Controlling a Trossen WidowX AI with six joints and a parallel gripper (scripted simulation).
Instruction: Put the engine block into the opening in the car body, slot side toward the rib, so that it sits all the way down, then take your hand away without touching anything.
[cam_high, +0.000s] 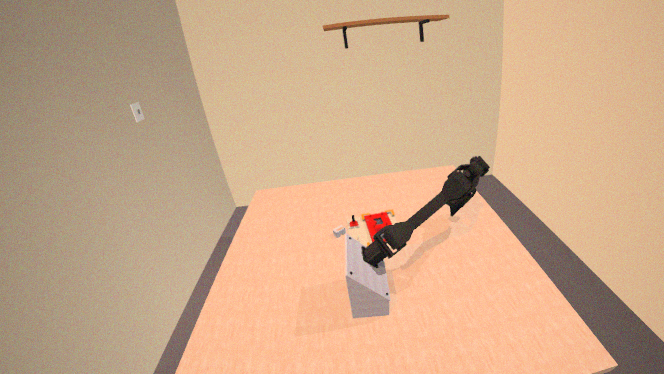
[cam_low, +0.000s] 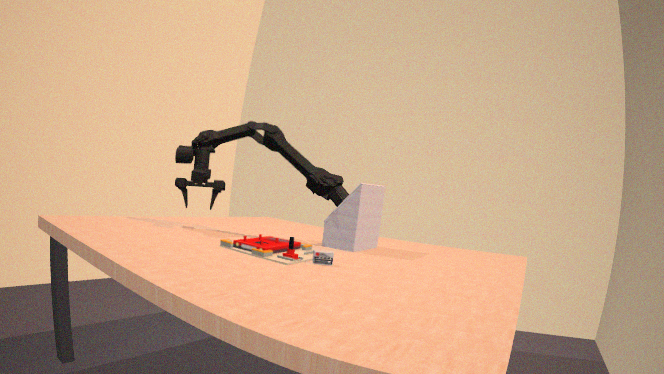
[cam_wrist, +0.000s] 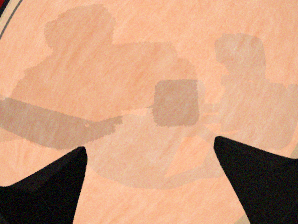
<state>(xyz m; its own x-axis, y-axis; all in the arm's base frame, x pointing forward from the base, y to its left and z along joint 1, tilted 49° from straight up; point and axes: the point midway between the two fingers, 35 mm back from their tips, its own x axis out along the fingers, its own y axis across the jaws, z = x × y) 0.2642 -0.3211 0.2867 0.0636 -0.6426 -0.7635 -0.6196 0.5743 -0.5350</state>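
Now: the grey engine block 530 mm to the left of my gripper tip, 50 mm below it and 40 mm ahead of it.
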